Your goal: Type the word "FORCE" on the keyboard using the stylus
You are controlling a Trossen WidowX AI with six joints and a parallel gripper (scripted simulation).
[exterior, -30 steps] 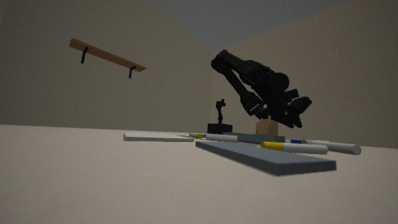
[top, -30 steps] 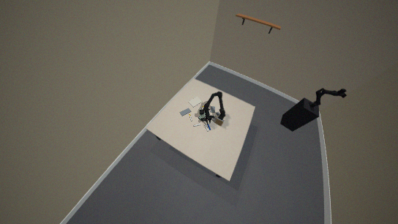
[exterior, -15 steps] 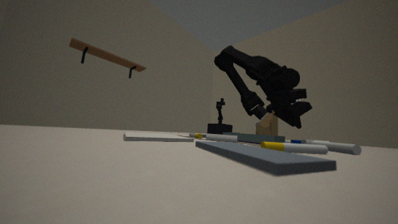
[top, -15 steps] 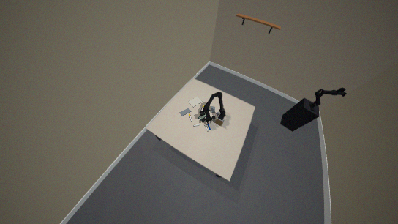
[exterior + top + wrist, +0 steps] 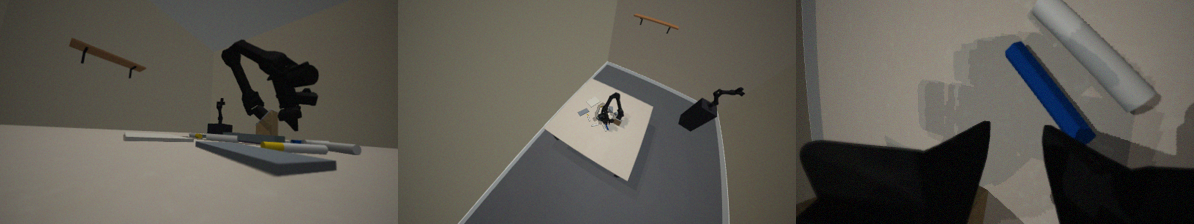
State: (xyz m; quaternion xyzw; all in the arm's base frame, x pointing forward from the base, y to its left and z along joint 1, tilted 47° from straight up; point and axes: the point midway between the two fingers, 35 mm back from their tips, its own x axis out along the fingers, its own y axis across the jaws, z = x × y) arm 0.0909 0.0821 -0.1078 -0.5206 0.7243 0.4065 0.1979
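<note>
The blue stylus lies 30 mm ahead of my gripper tip and 50 mm below it. The rest, counted from my gripper tip: flat grey slab 430 mm ahead, 40 mm to the left, 50 mm below.
</note>
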